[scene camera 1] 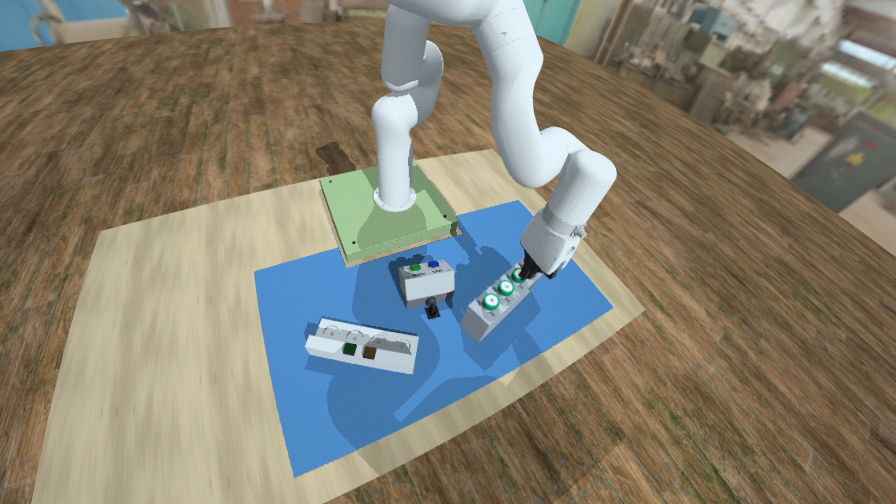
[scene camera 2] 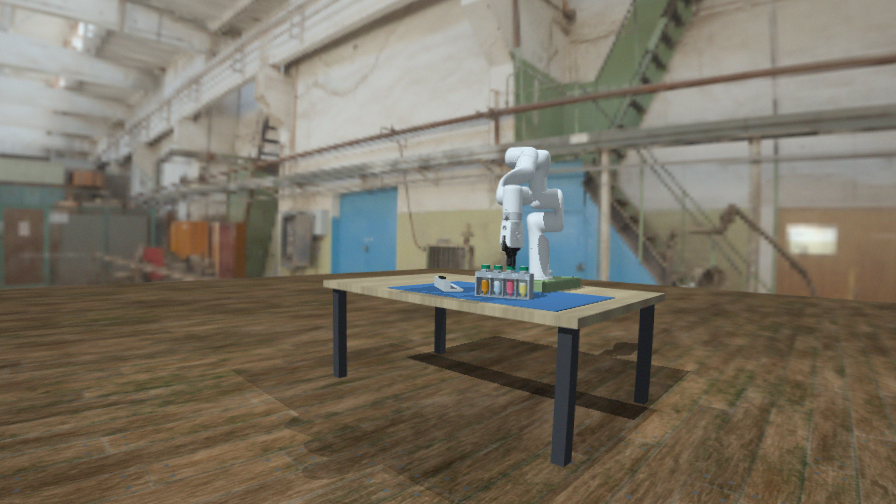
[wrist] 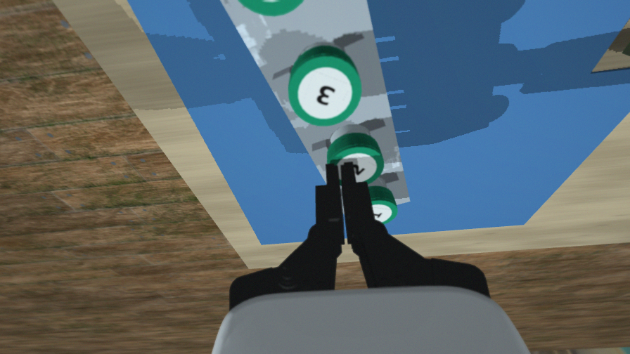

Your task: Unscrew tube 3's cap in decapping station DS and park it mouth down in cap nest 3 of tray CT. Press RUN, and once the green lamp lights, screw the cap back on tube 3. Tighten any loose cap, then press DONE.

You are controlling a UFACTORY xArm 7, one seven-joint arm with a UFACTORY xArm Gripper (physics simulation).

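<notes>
The grey decapping rack [scene camera 1: 481,323] [wrist: 371,106] holds a row of tubes with green-rimmed white caps. Tube 3's cap [wrist: 325,93] [scene camera 1: 505,287] sits on its tube. Cap 2 [wrist: 366,167], cap 1 [wrist: 384,213] and cap 4 [wrist: 272,6] are also on. My gripper [wrist: 339,178] [scene camera 2: 511,265] is shut and empty, its tips over cap 2's edge; contact is unclear. It hides cap 1 in scene camera 1. White tray CT [scene camera 1: 391,362] shows bare cap nests. Its green lamp [scene camera 1: 349,348] looks dark, beside an amber square [scene camera 1: 369,352].
A white console [scene camera 1: 429,289] with a green button [scene camera 1: 415,267] and a blue button [scene camera 1: 433,263] stands between the tray and the rack; its labels are unreadable. A small black post [scene camera 1: 432,308] stands in front of it. The green base plate [scene camera 1: 350,206] lies behind.
</notes>
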